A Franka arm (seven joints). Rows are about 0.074 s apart.
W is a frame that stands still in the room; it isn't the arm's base.
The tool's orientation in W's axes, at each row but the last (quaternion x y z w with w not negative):
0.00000 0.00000 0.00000 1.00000
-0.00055 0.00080 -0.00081 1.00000
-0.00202 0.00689 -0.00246 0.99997
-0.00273 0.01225 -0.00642 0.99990
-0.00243 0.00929 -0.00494 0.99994
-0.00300 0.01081 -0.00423 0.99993
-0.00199 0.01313 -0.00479 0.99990
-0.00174 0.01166 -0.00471 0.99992
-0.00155 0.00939 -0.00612 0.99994
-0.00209 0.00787 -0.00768 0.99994
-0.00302 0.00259 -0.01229 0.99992
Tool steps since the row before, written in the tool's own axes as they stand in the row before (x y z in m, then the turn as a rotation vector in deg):
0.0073 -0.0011 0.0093 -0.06 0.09 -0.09
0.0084 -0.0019 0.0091 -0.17 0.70 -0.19
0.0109 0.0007 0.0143 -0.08 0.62 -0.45
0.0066 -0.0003 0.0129 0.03 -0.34 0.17
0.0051 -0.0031 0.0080 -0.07 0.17 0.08
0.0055 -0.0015 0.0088 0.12 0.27 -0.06
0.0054 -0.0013 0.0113 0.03 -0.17 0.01
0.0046 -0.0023 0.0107 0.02 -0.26 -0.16
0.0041 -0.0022 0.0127 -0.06 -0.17 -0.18
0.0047 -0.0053 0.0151 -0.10 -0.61 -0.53
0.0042 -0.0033 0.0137 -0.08 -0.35 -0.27
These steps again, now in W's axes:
0.0073 -0.0011 0.0093 -0.06 0.09 -0.09
0.0084 -0.0019 0.0091 -0.17 0.70 -0.19
0.0111 0.0007 0.0141 -0.08 0.62 -0.45
0.0069 -0.0003 0.0127 0.03 -0.34 0.17
0.0052 -0.0031 0.0079 -0.07 0.17 0.08
0.0057 -0.0015 0.0087 0.12 0.27 -0.06
0.0057 -0.0013 0.0112 0.03 -0.17 0.01
0.0048 -0.0023 0.0106 0.01 -0.26 -0.16
0.0043 -0.0022 0.0126 -0.07 -0.17 -0.18
0.0049 -0.0053 0.0150 -0.12 -0.61 -0.53
0.0042 -0.0033 0.0137 -0.09 -0.35 -0.27

